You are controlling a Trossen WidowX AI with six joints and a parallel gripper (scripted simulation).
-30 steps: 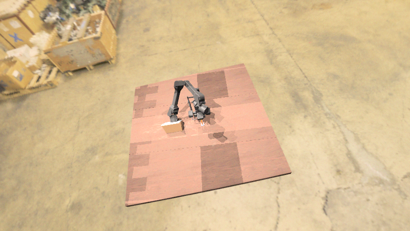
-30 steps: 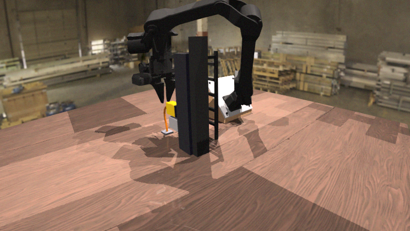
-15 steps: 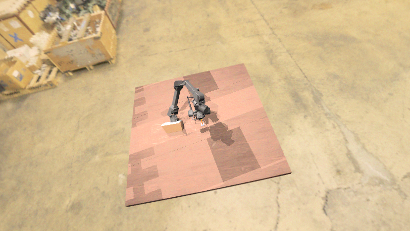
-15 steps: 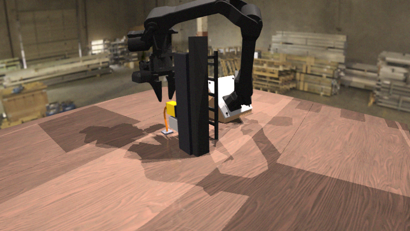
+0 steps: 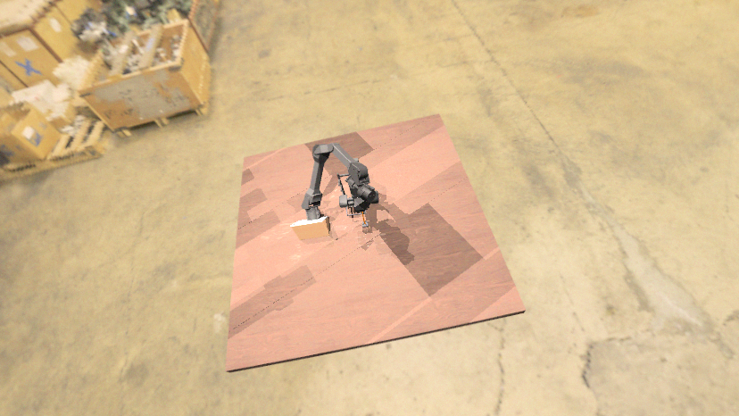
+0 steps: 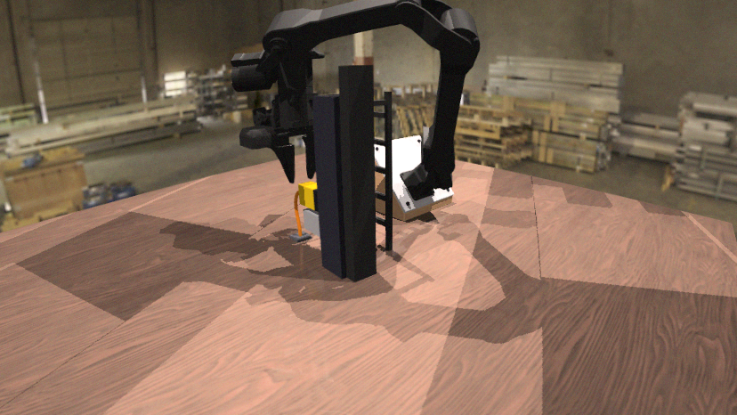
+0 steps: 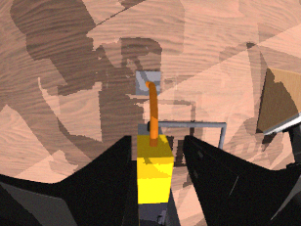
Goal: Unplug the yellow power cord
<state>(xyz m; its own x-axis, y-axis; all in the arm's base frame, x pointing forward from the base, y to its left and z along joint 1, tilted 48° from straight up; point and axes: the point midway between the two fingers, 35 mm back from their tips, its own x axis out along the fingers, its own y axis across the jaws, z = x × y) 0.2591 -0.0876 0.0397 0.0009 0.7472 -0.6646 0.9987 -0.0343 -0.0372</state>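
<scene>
My gripper tip is 50 mm to the right of the yellow plug and 10 mm above it.
</scene>
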